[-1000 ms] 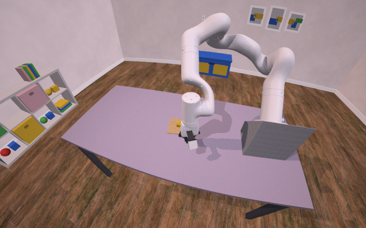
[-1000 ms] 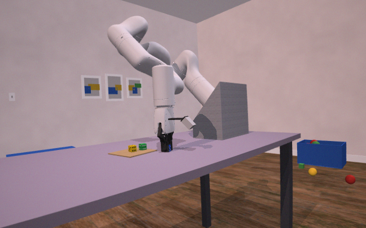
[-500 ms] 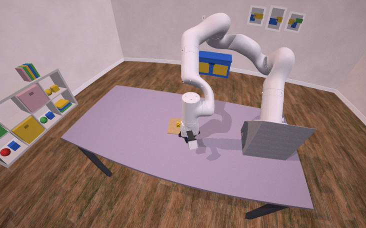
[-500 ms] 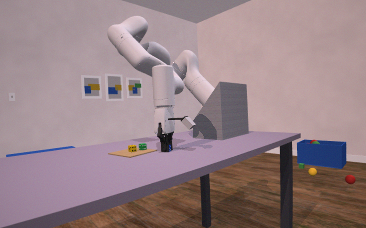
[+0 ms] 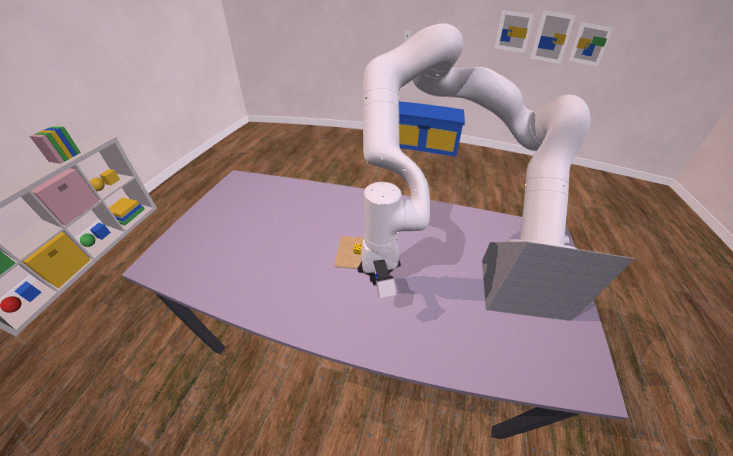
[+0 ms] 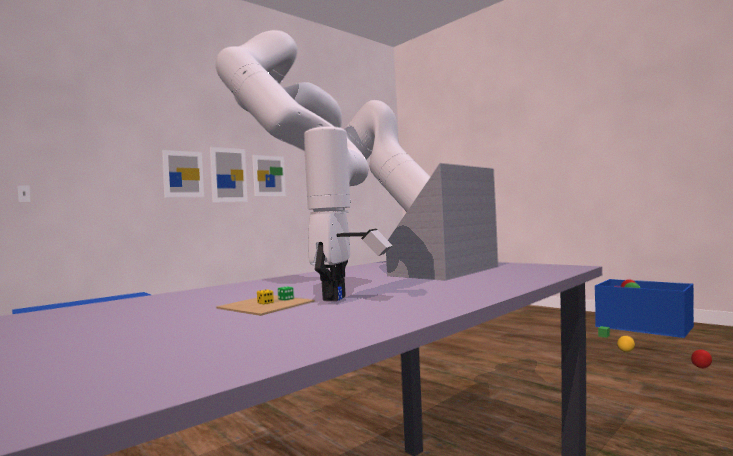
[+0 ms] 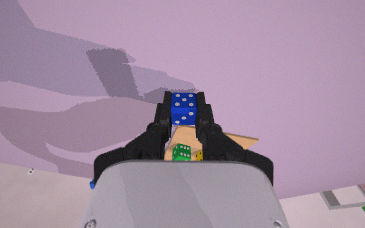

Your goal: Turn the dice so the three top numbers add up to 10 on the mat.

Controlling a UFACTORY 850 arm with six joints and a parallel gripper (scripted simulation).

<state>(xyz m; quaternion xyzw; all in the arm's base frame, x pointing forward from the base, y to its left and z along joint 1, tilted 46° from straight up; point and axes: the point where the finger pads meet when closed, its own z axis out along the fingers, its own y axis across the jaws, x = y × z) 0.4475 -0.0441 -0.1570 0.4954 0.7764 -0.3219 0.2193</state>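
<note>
The yellow die lies 9 cm ahead of my hand, 11 cm to the right of it and 1 cm below it. The rest, counted from my hand: blue die 1 cm below; then tan mat 9 cm ahead, 11 cm to the right, 3 cm below; then green die 5 cm ahead, 10 cm to the right, 1 cm below.
</note>
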